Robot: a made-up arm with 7 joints.
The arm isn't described. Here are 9 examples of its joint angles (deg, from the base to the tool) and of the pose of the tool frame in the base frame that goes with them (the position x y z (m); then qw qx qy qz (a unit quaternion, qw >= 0)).
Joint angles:
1: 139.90 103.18 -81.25 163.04 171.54 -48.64 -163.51
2: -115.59 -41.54 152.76 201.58 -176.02 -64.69 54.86
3: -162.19 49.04 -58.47 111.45 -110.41 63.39 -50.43
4: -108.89 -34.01 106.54 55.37 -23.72 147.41 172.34
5: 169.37 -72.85 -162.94 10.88 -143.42 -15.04 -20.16
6: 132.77 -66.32 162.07 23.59 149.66 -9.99 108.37
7: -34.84 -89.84 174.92 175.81 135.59 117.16 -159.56
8: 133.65 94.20 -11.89 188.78 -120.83 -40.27 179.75
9: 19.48 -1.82 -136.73 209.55 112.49 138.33 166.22
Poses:
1: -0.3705 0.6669 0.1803 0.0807 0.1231 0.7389 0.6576
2: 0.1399 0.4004 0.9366 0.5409 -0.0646 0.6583 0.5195
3: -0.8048 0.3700 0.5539 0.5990 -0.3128 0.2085 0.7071
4: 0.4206 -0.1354 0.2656 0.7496 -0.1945 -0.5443 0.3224
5: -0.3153 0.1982 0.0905 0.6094 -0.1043 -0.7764 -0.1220
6: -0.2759 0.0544 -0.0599 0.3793 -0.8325 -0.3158 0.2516
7: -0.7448 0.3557 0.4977 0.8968 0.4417 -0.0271 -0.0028
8: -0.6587 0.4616 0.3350 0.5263 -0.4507 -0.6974 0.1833
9: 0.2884 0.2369 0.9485 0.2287 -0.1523 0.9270 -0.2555
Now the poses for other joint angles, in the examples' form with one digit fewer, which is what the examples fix.
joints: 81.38 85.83 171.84 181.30 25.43 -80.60 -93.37
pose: 0.068 0.686 0.193 0.121 -0.981 0.055 0.138
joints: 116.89 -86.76 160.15 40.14 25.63 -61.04 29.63
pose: -0.228 -0.162 -0.179 0.370 0.550 -0.747 0.036
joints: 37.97 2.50 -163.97 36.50 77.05 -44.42 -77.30
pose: -0.452 -0.329 0.253 0.506 0.277 -0.805 -0.139
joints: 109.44 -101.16 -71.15 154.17 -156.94 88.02 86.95
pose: 0.426 -0.805 0.175 0.361 0.380 -0.842 0.133
